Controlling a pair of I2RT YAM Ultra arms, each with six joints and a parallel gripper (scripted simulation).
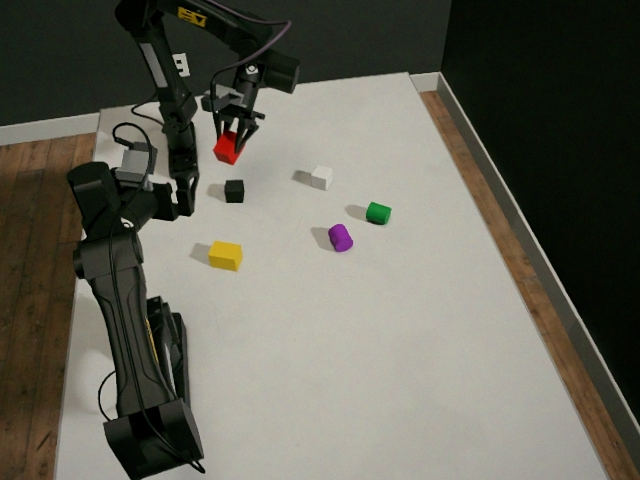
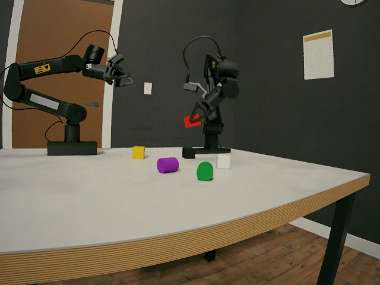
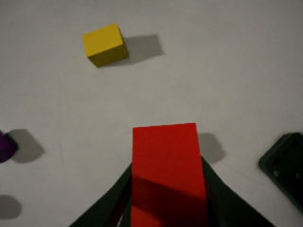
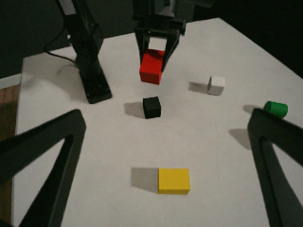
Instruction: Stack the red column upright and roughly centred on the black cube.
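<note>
The red column lies right at my left hand. The rest, counted from my left hand: white cube (200 mm ahead, 130 mm below, 10 mm to the left); yellow block (200 mm to the right, 130 mm below, 30 mm behind); black cube (130 mm below, 10 mm to the right).
</note>
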